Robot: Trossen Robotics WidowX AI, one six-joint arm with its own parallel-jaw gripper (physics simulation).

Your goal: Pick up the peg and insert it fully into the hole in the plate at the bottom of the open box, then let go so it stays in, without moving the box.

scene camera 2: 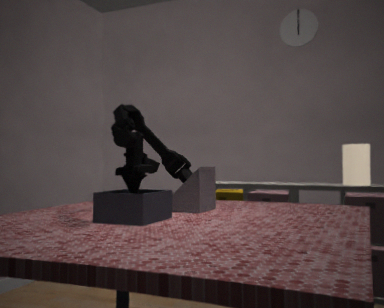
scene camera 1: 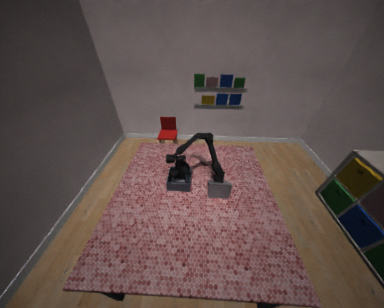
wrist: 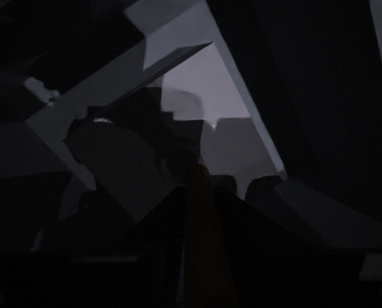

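Pixels of known places: gripper, fingertip midpoint: (scene camera 1: 178, 176) (wrist: 199, 195); arm's base, link origin: (scene camera 2: 191, 182) (scene camera 1: 219, 182).
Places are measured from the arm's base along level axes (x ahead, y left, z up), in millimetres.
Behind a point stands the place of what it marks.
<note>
The open dark grey box (scene camera 1: 179, 186) {x 310, y 59, z -47 mm} (scene camera 2: 118, 208) {x 424, y -22, z -62 mm} stands on the table beside the arm's base. My gripper (scene camera 2: 133, 190) {x 337, y -31, z -29 mm} (wrist: 199, 195) {x 337, y -31, z -29 mm} points down with its fingertips inside the box and is shut on the orange peg (wrist: 206, 235) {x 328, y -29, z 7 mm}. The peg is dark and dim in the wrist view, and its tip is over the pale plate (wrist: 225, 95) {x 306, y 2, z -54 mm} at the bottom of the box. A faint dark ring, apparently the hole's rim, shows just left of the peg's tip. Shadow and the peg cover part of it, so I cannot tell whether the tip is in the hole. The box walls hide the peg in both scene views.
The grey wedge-shaped block (scene camera 1: 219, 190) {x -5, y 73, z -9 mm} (scene camera 2: 204, 192) {x 30, y 76, z -36 mm} under the arm's base stands close beside the box. The box walls (wrist: 250, 100) {x 330, y 24, z -104 mm} rise around the fingers. The table top (scene camera 1: 195, 245) {x 124, y 436, z -112 mm} (scene camera 2: 260, 240) {x 450, y 461, z -112 mm} has a red and pink hexagon pattern. A red chair (scene camera 1: 168, 134) stands behind the table.
</note>
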